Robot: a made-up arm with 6 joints.
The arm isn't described. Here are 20 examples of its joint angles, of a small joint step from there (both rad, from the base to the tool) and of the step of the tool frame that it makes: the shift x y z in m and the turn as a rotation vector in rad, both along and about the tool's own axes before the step.
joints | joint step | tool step
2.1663 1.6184 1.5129 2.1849 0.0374 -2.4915 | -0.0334 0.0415 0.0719 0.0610 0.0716 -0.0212 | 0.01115 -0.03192 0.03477 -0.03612 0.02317 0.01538
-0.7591 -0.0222 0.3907 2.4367 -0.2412 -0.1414 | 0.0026 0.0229 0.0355 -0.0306 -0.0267 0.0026 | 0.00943 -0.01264 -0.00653 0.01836 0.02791 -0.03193
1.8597 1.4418 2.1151 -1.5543 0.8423 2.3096 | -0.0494 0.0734 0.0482 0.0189 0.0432 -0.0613 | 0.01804 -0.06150 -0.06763 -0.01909 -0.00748 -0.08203
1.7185 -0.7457 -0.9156 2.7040 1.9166 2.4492 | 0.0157 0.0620 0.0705 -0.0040 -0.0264 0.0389 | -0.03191 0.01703 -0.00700 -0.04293 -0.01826 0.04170
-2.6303 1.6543 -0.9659 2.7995 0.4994 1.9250 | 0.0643 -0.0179 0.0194 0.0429 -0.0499 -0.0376 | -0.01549 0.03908 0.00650 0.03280 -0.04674 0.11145
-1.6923 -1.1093 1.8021 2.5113 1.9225 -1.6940 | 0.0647 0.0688 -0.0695 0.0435 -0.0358 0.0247 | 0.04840 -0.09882 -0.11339 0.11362 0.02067 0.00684
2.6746 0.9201 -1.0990 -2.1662 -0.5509 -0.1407 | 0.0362 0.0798 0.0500 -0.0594 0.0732 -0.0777 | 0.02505 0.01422 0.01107 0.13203 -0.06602 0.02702
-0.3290 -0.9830 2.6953 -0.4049 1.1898 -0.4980 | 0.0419 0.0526 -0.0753 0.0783 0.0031 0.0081 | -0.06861 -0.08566 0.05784 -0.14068 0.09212 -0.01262
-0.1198 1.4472 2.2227 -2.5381 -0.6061 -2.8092 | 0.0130 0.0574 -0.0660 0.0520 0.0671 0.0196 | -0.12038 0.07249 -0.09949 -0.00824 0.17524 0.06038
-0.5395 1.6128 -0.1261 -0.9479 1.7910 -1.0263 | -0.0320 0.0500 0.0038 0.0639 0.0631 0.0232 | 0.00265 -0.02114 0.03171 -0.03718 0.03542 0.04531
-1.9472 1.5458 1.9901 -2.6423 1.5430 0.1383 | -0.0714 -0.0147 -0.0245 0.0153 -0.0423 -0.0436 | 0.02537 0.09446 -0.05521 0.09962 0.03124 0.00893
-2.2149 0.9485 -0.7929 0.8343 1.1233 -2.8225 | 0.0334 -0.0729 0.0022 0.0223 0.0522 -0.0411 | -0.00812 -0.01508 -0.07482 -0.05833 0.08476 -0.03327
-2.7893 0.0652 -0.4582 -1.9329 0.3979 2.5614 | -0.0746 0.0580 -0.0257 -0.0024 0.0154 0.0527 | 0.03257 -0.06555 -0.10022 -0.06428 0.10309 -0.04433
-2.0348 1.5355 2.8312 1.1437 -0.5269 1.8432 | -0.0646 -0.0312 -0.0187 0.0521 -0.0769 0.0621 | 0.00516 0.03290 -0.06560 -0.12530 0.08274 0.11494
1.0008 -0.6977 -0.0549 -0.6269 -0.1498 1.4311 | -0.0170 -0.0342 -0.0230 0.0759 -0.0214 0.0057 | -0.01616 -0.01014 0.01046 -0.08860 0.00904 0.02307
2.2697 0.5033 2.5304 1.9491 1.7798 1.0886 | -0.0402 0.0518 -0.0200 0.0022 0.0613 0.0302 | 0.04323 0.05348 0.05256 0.03281 -0.09656 -0.04708
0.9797 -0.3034 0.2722 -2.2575 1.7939 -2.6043 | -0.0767 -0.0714 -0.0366 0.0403 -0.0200 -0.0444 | 0.01850 -0.07323 -0.04245 0.09547 0.01683 -0.10655
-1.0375 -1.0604 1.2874 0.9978 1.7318 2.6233 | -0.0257 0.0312 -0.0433 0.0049 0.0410 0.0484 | 0.00294 -0.03366 0.07732 0.01888 0.00085 -0.02655
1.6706 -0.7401 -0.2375 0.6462 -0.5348 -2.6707 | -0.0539 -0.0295 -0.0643 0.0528 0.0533 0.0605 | 0.02881 0.01801 0.03398 -0.09549 -0.01147 0.08974
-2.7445 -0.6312 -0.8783 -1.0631 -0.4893 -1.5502 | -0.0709 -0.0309 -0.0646 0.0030 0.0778 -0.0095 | -0.01612 0.08050 0.04809 0.09000 0.02495 0.10492
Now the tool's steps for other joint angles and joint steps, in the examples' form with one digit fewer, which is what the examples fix.
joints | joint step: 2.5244 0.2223 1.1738 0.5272 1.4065 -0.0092 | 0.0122 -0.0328 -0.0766 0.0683 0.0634 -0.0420
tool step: -0.0226 0.0307 -0.0074 0.0819 0.0153 0.0428
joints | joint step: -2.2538 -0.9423 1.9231 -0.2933 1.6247 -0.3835 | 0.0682 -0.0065 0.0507 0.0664 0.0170 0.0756
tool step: 0.0805 0.0075 0.0217 -0.0775 -0.0244 0.1376
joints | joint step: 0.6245 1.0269 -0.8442 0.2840 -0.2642 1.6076 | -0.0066 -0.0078 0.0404 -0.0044 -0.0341 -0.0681
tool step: -0.0158 -0.0402 0.0084 0.0712 0.0076 -0.0420
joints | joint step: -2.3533 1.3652 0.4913 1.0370 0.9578 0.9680 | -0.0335 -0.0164 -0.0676 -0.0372 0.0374 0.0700
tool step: -0.0589 0.0116 -0.0153 -0.0183 0.0204 -0.0230
